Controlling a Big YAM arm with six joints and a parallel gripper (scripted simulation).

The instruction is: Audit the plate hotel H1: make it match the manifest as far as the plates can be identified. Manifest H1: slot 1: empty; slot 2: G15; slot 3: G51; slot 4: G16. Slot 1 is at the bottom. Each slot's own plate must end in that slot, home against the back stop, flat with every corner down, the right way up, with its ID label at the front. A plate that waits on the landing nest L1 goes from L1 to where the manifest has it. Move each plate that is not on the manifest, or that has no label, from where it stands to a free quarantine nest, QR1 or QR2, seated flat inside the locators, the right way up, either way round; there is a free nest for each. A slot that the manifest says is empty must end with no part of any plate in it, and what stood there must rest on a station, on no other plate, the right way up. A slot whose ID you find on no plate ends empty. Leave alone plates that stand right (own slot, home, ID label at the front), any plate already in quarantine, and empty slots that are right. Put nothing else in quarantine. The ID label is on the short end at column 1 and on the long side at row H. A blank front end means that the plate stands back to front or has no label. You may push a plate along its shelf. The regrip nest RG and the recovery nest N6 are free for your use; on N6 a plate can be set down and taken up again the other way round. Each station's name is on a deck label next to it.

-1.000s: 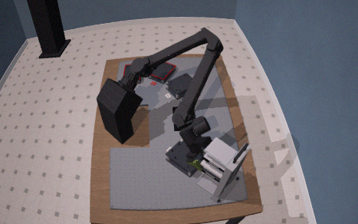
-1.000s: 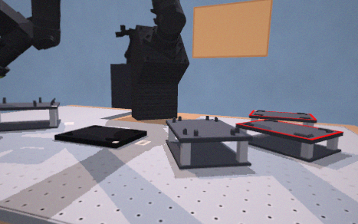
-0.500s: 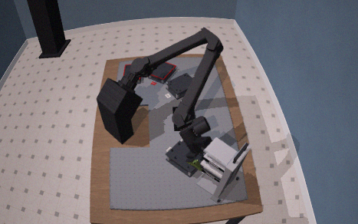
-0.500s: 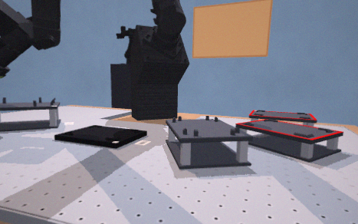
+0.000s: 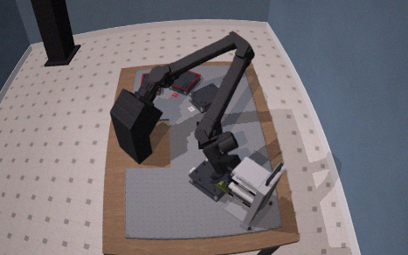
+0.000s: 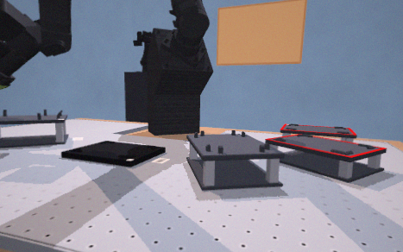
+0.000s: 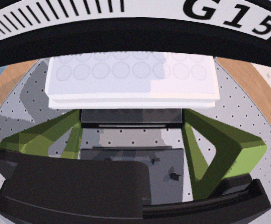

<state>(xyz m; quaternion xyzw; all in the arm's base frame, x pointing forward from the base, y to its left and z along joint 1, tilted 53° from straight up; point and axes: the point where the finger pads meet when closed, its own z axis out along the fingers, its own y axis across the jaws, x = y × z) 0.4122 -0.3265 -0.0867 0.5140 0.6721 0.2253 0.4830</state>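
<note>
My hand is 4 cm short of the dark plate and 3 cm to the left of it. Round my hand: flat black pad 34 cm to the left, 11 cm below, 11 cm behind; h1 deck label 11 cm below, 7 cm to the left, 7 cm ahead; red-edged quarantine nest 68 cm to the left, 47 cm behind, 8 cm below.
</note>
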